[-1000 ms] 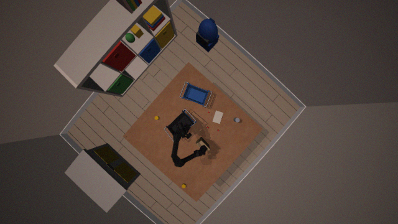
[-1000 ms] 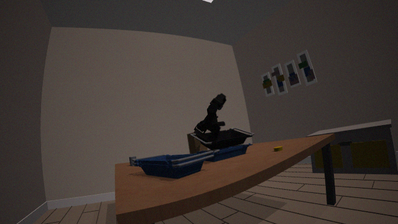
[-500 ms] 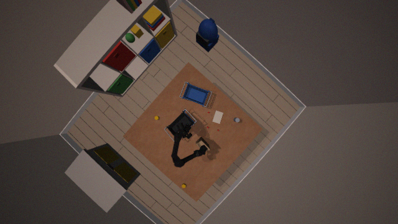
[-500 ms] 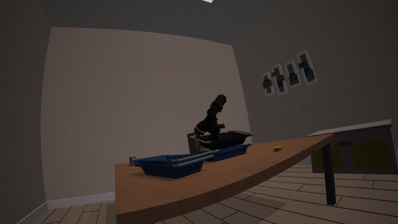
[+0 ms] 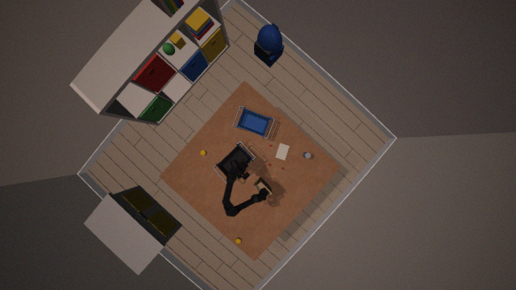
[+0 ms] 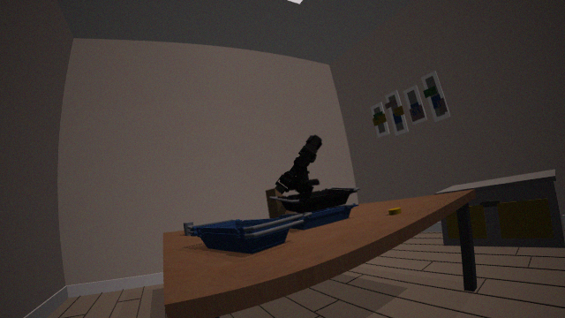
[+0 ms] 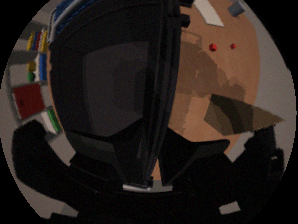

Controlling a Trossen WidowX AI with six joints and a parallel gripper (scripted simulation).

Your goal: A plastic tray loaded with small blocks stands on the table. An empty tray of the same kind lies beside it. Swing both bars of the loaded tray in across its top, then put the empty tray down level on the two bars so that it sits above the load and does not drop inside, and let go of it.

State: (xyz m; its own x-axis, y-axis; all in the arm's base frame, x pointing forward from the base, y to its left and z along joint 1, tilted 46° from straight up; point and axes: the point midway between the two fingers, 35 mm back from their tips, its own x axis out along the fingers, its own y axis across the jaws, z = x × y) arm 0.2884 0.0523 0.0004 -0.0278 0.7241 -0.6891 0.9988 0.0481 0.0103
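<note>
Now: gripper tip 80 mm short of the tray, 20 mm below it and 10 mm to the right of it. The rest, counted from my gripper tip: white sheet 390 mm to the right, 160 mm behind, 90 mm below; then grey cylinder 540 mm to the right, 330 mm behind, 60 mm below.
</note>
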